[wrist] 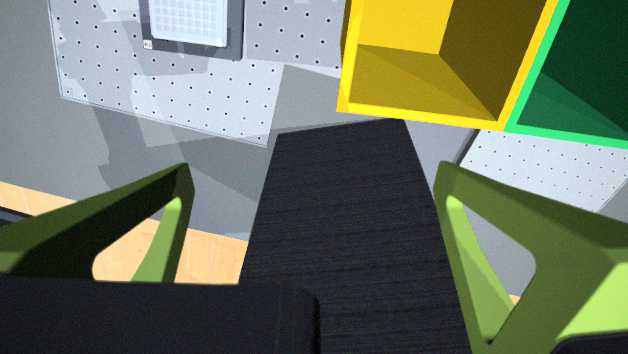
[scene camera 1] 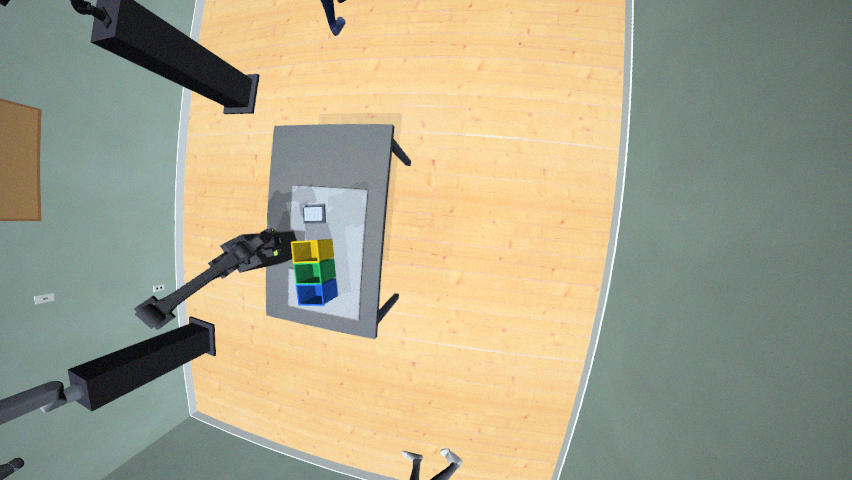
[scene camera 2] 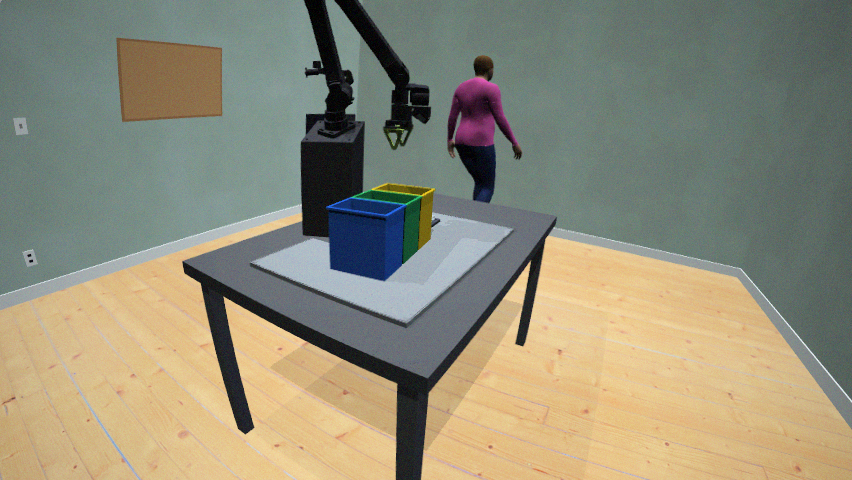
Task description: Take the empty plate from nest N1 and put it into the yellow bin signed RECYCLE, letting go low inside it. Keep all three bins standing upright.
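Places are measured from the arm's base along level axes (x left, y up, z ahead), in centimetres.
Pixels of known places: gripper, fingertip midpoint: (wrist: 313,175) (scene camera 2: 398,147); arm's base at its link origin: (scene camera 2: 336,130).
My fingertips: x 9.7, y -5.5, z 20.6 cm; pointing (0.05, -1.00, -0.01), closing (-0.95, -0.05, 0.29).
Observation:
Ahead of a thing's pixels: the offset from my fingertips to its top centre. "spot": to the spot under its first point.
A pale, clear-looking well plate @(dy -28.1, dx +15.5, dz -0.3 cm) (scene camera 1: 313,213) (wrist: 190,20) sits in the dark-framed nest N1 @(spot: dy -29.6, dx +9.5, dz -4.8 cm) (wrist: 235,37) on the perforated board; its far part is cut off in the wrist view. The yellow bin @(dy -12.8, dx -6.5, dz +7.3 cm) (scene camera 1: 324,249) (scene camera 2: 425,217) (wrist: 400,85) stands upright at the nest end of a row of three; the part of its floor seen in the wrist view is bare. Its sign does not show. My gripper (scene camera 2: 398,140) (wrist: 313,175) is open and empty, with green fingers wide apart. It hangs high above bin-rim level, on the pedestal side of the bins.
The green bin @(dy -12.8, dx -19.3, dz +9.9 cm) (scene camera 1: 327,271) (scene camera 2: 411,229) (wrist: 575,100) stands upright against the yellow one, with the blue bin @(dy -12.8, dx -32.1, dz +12.4 cm) (scene camera 1: 330,292) (scene camera 2: 364,241) upright beyond it. The arm's black pedestal (scene camera 2: 330,184) (wrist: 345,210) stands near the table (scene camera 1: 327,155) (scene camera 2: 310,330). A person (scene camera 2: 476,113) is behind the table.

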